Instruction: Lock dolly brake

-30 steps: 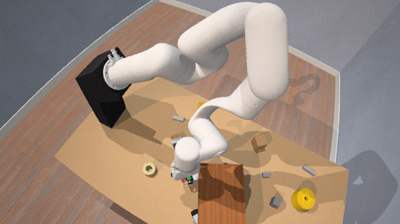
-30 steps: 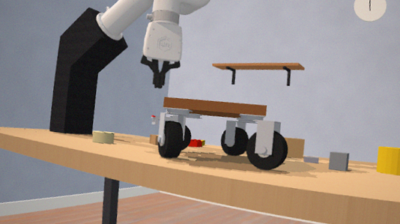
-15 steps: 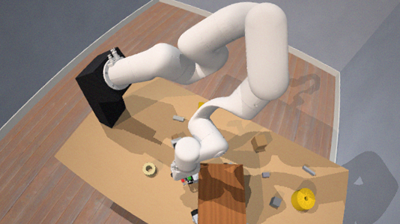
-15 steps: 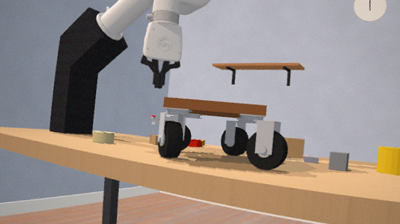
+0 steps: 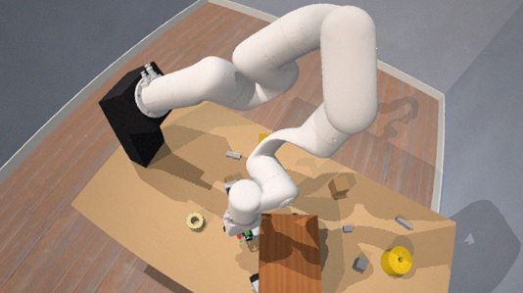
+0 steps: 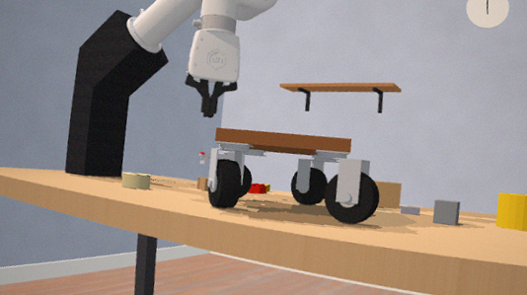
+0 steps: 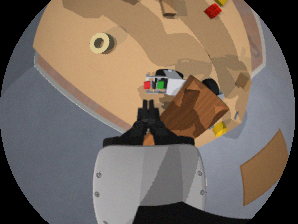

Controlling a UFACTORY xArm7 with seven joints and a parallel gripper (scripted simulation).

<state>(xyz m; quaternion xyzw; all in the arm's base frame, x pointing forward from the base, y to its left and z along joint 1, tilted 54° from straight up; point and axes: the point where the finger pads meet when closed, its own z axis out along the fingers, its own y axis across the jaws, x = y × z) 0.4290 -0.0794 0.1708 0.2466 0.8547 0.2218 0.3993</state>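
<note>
My gripper is now 10 mm short of the brake pedal, 10 mm to the right of it and 100 mm above it. Also, from my hand: brown box: 140 mm ahead, 440 mm to the left, 150 mm below; tan block: 180 mm behind, 140 mm to the left, 170 mm below; red brick: 160 mm behind, 290 mm to the left, 170 mm below.
</note>
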